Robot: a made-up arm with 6 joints.
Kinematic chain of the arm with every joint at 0, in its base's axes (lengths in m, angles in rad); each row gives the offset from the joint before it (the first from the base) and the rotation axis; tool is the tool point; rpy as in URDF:
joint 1: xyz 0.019 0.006 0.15 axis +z
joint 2: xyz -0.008 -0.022 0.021 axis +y
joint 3: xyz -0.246 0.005 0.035 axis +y
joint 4: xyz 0.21 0.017 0.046 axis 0.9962 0 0.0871
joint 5: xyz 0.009 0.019 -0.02 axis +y
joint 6: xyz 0.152 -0.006 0.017 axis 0.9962 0 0.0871
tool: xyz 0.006 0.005 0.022 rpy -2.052 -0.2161 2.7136
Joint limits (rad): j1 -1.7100..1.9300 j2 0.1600..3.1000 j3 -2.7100..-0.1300 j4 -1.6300..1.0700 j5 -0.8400..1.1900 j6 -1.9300..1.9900
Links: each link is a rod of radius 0.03 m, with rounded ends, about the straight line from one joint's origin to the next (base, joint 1, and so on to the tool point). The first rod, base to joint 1, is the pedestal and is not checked.
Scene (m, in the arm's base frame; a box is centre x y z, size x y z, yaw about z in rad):
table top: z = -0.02
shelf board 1: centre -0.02 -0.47 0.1 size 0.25 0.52 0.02 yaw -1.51
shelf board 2: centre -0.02 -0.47 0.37 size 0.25 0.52 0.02 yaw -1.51
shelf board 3: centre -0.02 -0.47 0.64 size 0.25 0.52 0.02 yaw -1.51
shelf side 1: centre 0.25 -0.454 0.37 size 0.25 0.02 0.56 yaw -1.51
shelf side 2: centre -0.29 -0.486 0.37 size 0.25 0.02 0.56 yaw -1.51
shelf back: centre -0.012 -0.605 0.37 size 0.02 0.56 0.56 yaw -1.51
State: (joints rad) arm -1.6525 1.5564 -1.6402 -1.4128 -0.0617 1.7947
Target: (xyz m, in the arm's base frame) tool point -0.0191 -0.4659 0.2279
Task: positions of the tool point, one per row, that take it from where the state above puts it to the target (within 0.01 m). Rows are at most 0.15 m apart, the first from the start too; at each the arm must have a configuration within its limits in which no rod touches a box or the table.
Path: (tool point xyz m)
1: -0.0278 -0.3094 0.5271
2: -0.0303 -0.2369 0.5170
3: -0.0347 -0.2703 0.4204
4: -0.0352 -0.2758 0.3214
5: -0.0320 -0.2538 0.2279
6: -0.0320 -0.3082 0.2430
7: -0.0299 -0.3632 0.2479
8: -0.0256 -0.4164 0.2427
9: -0.0191 -0.4659 0.2279

